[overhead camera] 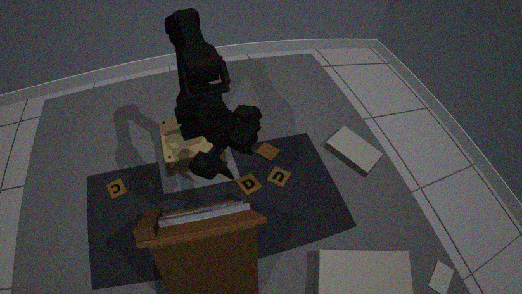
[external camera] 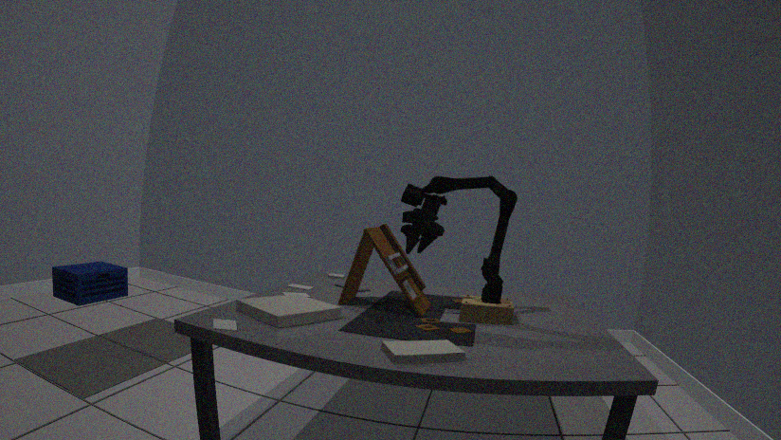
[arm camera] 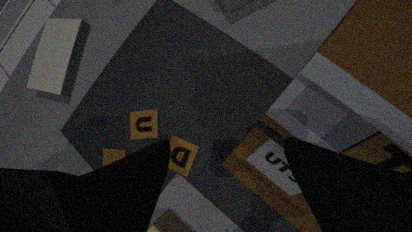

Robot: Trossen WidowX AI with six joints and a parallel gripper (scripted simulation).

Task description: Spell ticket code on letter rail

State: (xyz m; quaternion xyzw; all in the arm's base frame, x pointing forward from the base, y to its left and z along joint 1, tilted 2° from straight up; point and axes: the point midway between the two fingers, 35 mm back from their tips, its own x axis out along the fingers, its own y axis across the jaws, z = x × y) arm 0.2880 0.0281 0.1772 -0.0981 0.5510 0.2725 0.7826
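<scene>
Now: the letter tile 70 mm behind my gripper tip, 160 mm to the left of it and 210 mm below it. Also, from my gripper tip: pale slab: 60 mm behind, 450 mm to the left, 200 mm below; white ticket: 70 mm to the right, 130 mm below.
</scene>
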